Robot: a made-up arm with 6 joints.
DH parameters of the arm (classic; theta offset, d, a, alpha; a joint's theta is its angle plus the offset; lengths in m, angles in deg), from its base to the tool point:
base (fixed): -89.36 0 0.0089 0
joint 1: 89.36 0.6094 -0.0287 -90
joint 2: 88.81 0 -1.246 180
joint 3: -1.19 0.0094 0.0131 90
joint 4: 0 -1.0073 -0.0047 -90
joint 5: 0 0.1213 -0.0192 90
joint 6: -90 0.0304 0.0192 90
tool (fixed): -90 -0.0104 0 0
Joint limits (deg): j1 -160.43..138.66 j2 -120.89..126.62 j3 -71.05..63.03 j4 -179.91..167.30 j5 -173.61..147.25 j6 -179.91..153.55
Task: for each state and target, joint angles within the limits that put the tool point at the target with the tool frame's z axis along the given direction. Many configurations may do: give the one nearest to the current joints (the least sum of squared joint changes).
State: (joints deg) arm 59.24 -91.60 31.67 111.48 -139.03 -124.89
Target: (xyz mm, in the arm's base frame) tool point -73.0 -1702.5 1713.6 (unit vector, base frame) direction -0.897 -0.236 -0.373
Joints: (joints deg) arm 88.88 -82.49 25.72 121.38 -154.46 -129.65
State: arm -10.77 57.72 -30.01 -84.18 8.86 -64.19
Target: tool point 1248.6 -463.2 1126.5 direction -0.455 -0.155 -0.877
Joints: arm -18.26 27.97 -1.82 -96.89 -14.36 -65.49
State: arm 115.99 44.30 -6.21 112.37 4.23 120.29
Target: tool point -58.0 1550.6 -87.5 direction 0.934 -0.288 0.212
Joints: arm 88.96 80.84 6.64 119.36 -21.13 140.41
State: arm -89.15 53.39 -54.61 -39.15 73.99 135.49
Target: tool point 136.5 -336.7 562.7 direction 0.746 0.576 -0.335
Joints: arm -46.48 58.46 -70.35 -22.13 65.99 102.70
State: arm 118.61 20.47 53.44 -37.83 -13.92 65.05
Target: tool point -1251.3 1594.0 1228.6 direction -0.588 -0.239 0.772
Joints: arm 131.54 61.21 63.03 -17.29 -23.08 53.06
